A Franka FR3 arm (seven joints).
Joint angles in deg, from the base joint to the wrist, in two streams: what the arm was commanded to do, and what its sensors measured. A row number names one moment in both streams.
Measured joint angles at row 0:
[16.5, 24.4, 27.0, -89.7, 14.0, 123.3, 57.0]
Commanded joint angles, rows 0 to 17:
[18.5, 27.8, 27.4, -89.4, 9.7, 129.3, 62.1]
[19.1, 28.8, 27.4, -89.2, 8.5, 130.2, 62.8]
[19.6, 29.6, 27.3, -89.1, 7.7, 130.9, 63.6]
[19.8, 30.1, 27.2, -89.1, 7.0, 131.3, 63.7]
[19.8, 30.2, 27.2, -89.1, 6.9, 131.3, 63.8]
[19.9, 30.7, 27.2, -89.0, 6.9, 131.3, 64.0]
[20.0, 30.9, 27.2, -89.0, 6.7, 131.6, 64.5]
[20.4, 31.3, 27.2, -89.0, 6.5, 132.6, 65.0]
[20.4, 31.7, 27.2, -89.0, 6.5, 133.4, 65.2]
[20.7, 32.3, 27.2, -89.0, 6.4, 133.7, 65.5]
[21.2, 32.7, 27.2, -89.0, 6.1, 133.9, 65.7]
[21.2, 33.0, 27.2, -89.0, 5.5, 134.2, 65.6]
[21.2, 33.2, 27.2, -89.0, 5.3, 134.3, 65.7]
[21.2, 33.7, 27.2, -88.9, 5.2, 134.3, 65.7]
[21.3, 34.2, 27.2, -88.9, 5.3, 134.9, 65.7]
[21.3, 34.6, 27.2, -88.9, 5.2, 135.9, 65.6]
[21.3, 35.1, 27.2, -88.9, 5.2, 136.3, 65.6]
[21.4, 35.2, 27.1, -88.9, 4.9, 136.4, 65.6]
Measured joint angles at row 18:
[21.2, 33.6, 27.0, -89.7, 6.7, 134.4, 63.9]
